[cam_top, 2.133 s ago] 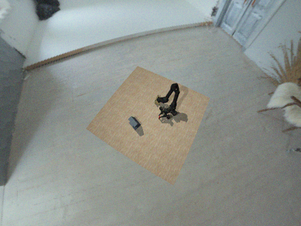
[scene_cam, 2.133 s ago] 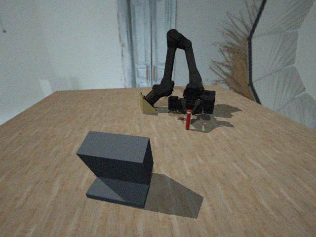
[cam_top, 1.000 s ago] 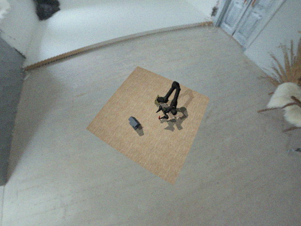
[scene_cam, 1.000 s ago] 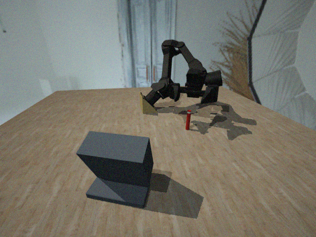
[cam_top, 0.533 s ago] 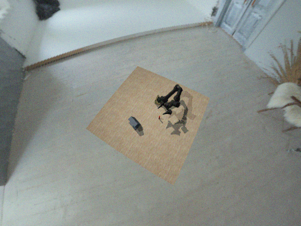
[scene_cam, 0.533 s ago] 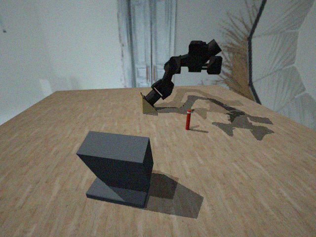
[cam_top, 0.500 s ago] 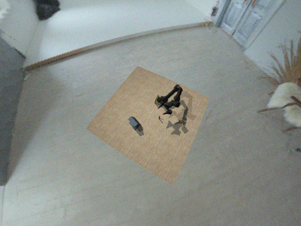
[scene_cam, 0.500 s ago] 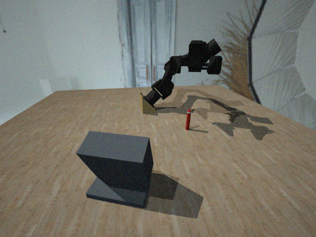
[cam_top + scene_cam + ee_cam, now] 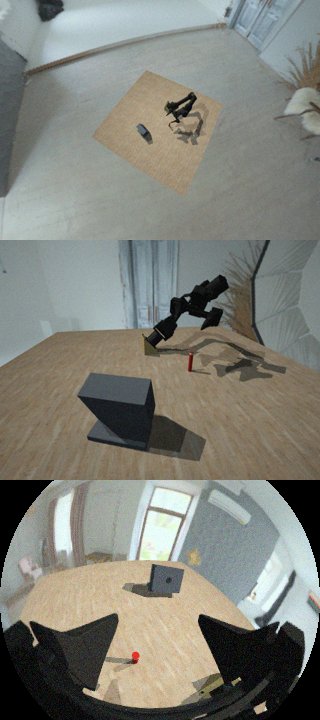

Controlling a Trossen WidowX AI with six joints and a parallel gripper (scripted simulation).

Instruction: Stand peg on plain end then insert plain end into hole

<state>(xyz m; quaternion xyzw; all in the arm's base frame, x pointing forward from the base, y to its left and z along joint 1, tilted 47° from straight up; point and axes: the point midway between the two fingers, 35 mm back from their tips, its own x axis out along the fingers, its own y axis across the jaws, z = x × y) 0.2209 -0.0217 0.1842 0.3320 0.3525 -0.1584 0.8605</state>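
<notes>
The red peg lies 120 mm below my gripper tip and 30 mm to the left of it. The rest, counted from my gripper tip: sloped panel 210 mm to the right, 210 mm ahead, 110 mm below; flat grey base 240 mm ahead, 220 mm to the right, 170 mm below.
</notes>
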